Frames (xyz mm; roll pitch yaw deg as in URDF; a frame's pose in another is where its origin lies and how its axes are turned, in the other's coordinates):
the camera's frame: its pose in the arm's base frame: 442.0 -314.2 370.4 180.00 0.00 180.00
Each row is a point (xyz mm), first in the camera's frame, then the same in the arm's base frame.
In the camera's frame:
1: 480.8 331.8 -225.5
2: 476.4 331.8 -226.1
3: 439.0 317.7 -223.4
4: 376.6 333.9 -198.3
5: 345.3 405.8 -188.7
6: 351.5 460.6 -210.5
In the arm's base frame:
1: -38.8 17.6 595.9
2: -34.4 17.6 596.5
3: 3.0 3.5 593.8
4: 65.4 19.7 568.7
5: 96.7 91.6 559.1
6: 90.5 146.4 580.9

